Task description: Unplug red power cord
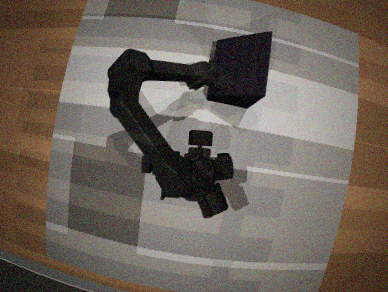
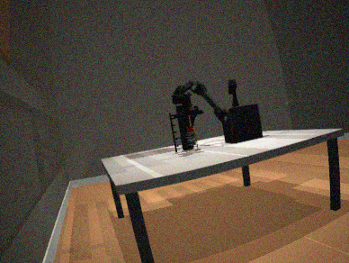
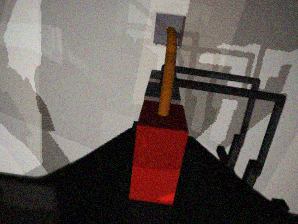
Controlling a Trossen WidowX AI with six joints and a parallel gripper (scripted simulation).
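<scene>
Right now the red plug is 30 mm to the right of my gripper tip. Round my gripper tip: grey square: 140 mm below, 50 mm to the left.
</scene>
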